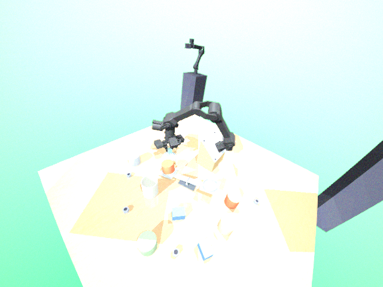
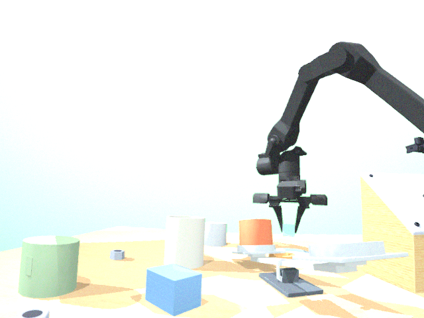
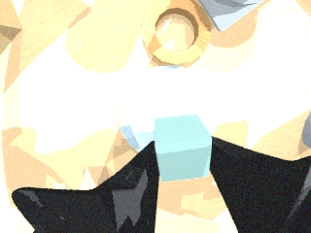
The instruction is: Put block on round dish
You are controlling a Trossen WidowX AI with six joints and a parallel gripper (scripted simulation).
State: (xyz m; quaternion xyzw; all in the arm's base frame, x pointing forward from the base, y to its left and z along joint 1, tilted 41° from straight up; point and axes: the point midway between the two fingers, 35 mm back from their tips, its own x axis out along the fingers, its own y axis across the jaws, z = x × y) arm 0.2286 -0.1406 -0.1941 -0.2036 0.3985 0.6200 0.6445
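Now: gripper tip 1 cm below the pale teal block. Round my gripper tip: green cylinder (39 cm ahead, 36 cm to the left, 2 cm below); grey cylinder (20 cm ahead, 12 cm to the right, 2 cm below); cream cup (25 cm ahead, 14 cm to the left, 1 cm below).
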